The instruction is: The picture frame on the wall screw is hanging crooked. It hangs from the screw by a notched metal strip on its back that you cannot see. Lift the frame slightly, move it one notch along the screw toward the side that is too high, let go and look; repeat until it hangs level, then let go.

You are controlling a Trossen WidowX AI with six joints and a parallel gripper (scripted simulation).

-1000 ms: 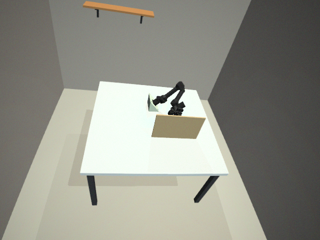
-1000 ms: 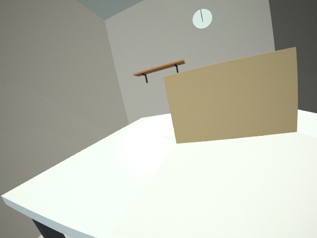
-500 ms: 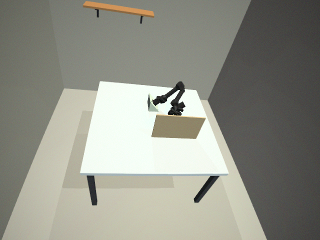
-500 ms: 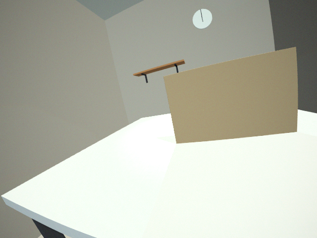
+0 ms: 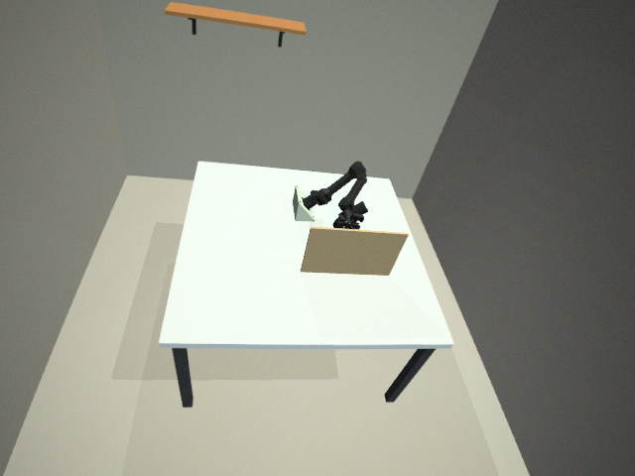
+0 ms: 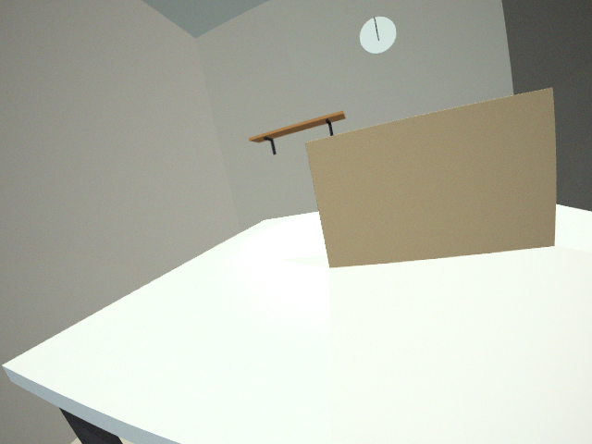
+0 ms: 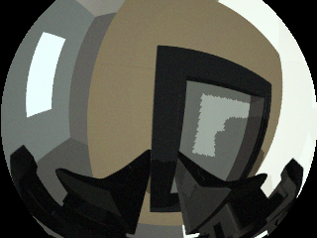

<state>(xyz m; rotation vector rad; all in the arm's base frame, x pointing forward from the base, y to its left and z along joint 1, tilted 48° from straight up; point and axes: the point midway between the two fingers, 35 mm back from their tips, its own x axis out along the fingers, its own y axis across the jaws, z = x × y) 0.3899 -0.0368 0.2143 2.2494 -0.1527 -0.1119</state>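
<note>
The picture frame lies 10 mm to the right of my gripper tip and 50 mm below it. From my gripper tip the other things lie so: tan wall panel: 20 mm ahead, 10 mm to the left, 60 mm below.
</note>
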